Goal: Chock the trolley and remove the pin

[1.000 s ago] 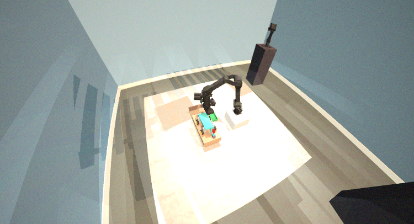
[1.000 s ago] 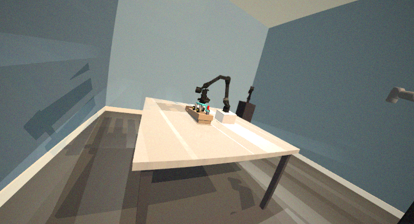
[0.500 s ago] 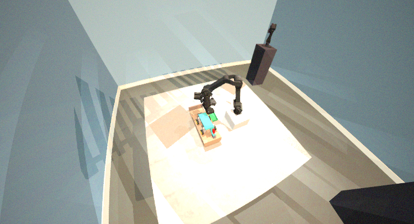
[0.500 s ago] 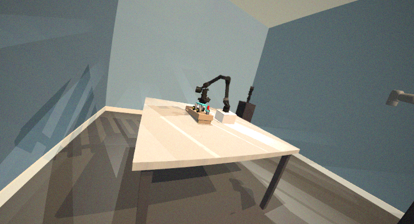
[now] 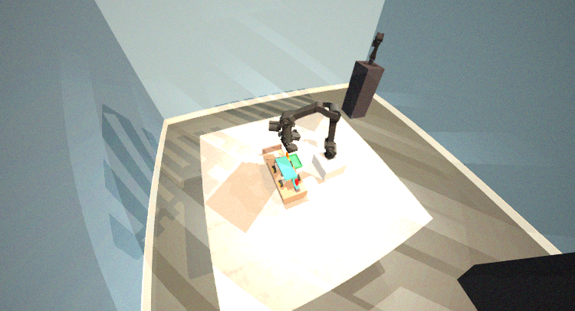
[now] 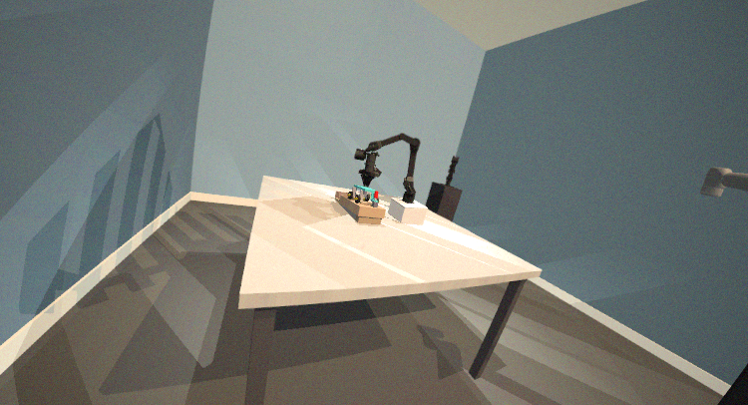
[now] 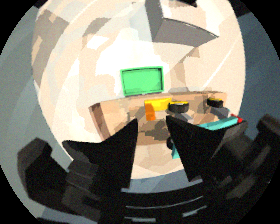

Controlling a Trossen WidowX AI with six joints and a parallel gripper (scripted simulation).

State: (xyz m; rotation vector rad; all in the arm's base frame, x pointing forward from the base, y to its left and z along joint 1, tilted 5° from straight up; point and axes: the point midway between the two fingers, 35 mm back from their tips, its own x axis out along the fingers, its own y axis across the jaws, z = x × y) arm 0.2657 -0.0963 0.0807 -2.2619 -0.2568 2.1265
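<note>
The red-headed stop pin is 2 cm ahead of my gripper tip, 24 cm to the left of it and 1 cm below it. Round my gripper tip: cyan trolley (5 cm ahead, 13 cm to the left, 3 cm below); then yellow chock (3 cm to the left, 6 cm below); then green tray (6 cm behind, 15 cm below).
</note>
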